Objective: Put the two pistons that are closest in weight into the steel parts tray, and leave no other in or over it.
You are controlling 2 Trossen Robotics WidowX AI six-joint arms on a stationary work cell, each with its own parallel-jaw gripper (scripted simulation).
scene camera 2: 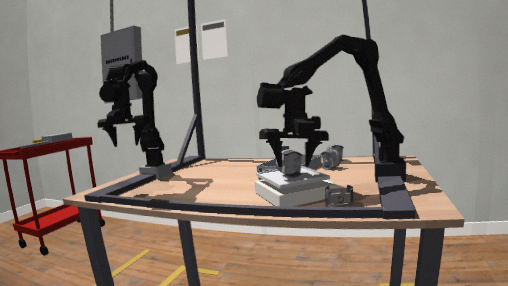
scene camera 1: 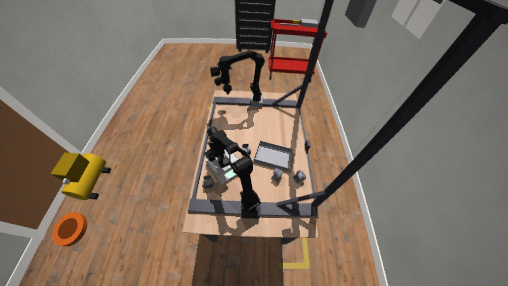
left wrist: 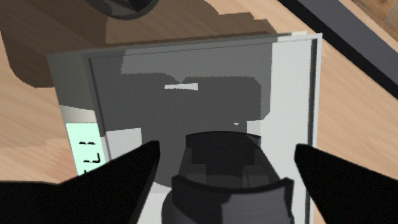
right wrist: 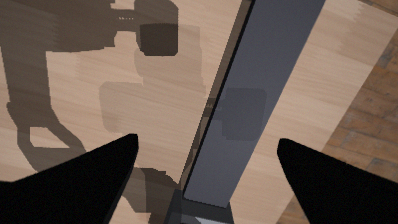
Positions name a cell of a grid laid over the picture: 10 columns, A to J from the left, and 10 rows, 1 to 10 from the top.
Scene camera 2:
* my left gripper: F6
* my right gripper: C6
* white scale: F7
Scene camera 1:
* steel parts tray: F6
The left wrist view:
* my left gripper: F7
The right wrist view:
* my right gripper: F7
